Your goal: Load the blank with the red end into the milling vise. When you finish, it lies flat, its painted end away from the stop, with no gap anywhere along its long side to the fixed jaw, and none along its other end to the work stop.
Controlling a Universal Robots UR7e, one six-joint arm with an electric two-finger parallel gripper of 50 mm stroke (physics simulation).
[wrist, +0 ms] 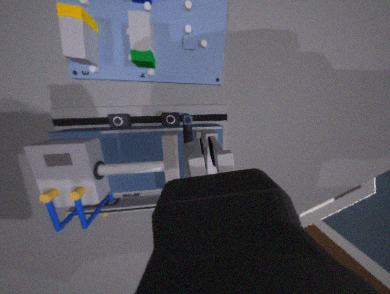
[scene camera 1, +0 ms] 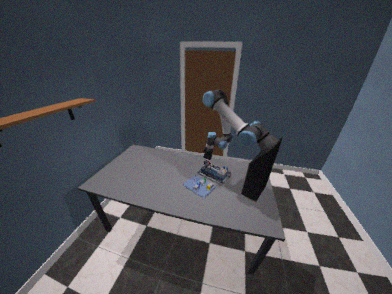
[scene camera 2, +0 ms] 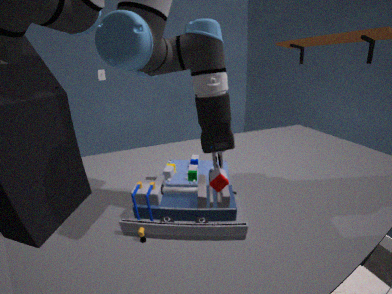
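The blank with the red end (scene camera 2: 219,182) (wrist: 192,148) is rolled about its long axis: its red end face stands on a corner like a diamond, at the jaw tops in scene camera 2. It is not flat. My gripper (scene camera 1: 206,159) (scene camera 2: 217,166) (wrist: 205,146) is shut on the blank, whose far part is largely hidden by the fingers. The milling vise has a blue base (scene camera 2: 185,214) (wrist: 135,145), a moving jaw (scene camera 2: 202,194) (wrist: 170,152) left of the blank and a fixed jaw (scene camera 2: 225,199) on its right. The work stop (wrist: 187,120) is at the end away from the red face. Contact there cannot be told.
A light blue tray (scene camera 1: 202,193) (wrist: 172,70) beside the vise holds blanks with yellow (wrist: 79,37), green (wrist: 141,42) and blue (scene camera 2: 194,160) ends. The vise's screw housing (wrist: 65,167) and blue handles (scene camera 2: 149,205) (wrist: 81,215) stand at its left. A black block (scene camera 1: 260,172) (scene camera 2: 40,160) stands farther off.
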